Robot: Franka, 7 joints.
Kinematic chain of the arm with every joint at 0, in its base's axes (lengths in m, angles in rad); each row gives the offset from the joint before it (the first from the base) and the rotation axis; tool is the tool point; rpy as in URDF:
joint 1: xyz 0 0 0.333 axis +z
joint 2: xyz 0 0 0 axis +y
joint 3: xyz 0 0 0.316 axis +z
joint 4: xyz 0.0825 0 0 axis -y
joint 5: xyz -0.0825 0 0.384 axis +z
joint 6: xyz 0 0 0 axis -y
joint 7: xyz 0.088 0 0 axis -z
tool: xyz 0 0 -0.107 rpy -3.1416 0 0
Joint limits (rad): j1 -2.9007..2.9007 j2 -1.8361..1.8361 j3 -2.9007..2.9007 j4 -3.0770..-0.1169 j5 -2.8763..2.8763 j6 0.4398..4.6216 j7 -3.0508..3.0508
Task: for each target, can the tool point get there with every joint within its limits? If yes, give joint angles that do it. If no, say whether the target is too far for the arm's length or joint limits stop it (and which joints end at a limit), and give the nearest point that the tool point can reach.
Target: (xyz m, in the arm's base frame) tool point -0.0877 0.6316 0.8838
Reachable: yes | joints -0.8757 -0.7561 1.7635 -0.7596 0.7832 2.9784 0.8880
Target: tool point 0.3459 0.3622 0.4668
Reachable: yes | joints 2.3131 -0.4119 -1.5118 -2.0004 0.5192 1.5436 0.7533
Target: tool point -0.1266 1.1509 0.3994
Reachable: no: too far | nearest point -0.0936 0.8514 0.3821 | short by 0.302 m
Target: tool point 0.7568 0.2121 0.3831
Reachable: yes | joints -0.3960 1.4289 1.3556 -1.0232 1.0980 1.8753 -2.1376
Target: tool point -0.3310 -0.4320 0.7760
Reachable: yes | joints -0.6140 -0.5184 -1.1628 -1.8000 0.2848 3.3974 -1.2616
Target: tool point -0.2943 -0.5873 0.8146
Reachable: yes | joints -2.3277 0.2989 0.4032 -1.0606 1.1491 2.5011 -1.9762
